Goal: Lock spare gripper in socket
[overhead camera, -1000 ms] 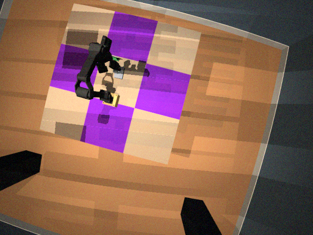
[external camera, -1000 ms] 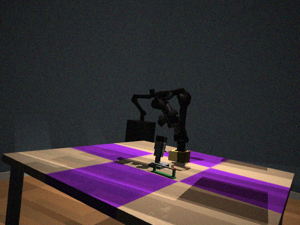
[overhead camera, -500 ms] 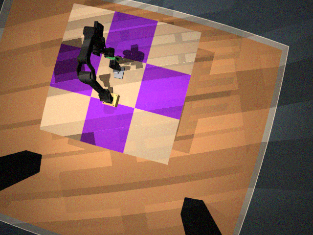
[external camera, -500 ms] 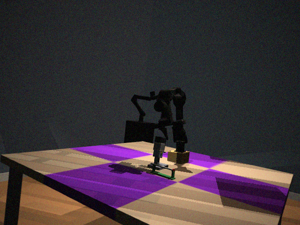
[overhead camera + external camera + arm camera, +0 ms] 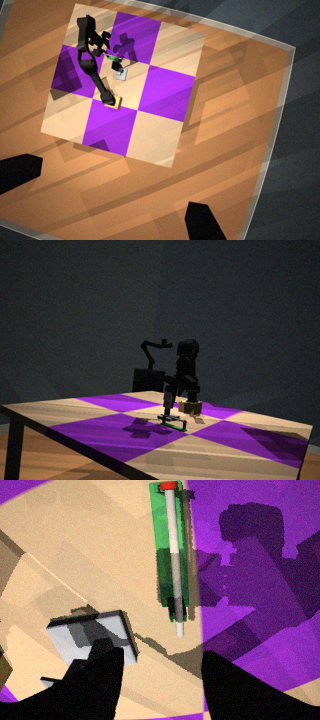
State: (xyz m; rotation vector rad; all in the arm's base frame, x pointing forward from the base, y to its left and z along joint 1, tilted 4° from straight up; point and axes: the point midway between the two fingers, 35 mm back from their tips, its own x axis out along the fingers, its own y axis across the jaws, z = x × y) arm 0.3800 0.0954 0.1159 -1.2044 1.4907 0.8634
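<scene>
The green rack lies 2 cm ahead of my gripper tip, 1 cm to the left of it and 12 cm below it. From my gripper tip the other things lie so: spare gripper: 10 cm behind, 9 cm to the right, 2 cm below; then mount: 10 cm behind, 9 cm to the right, 10 cm below.
</scene>
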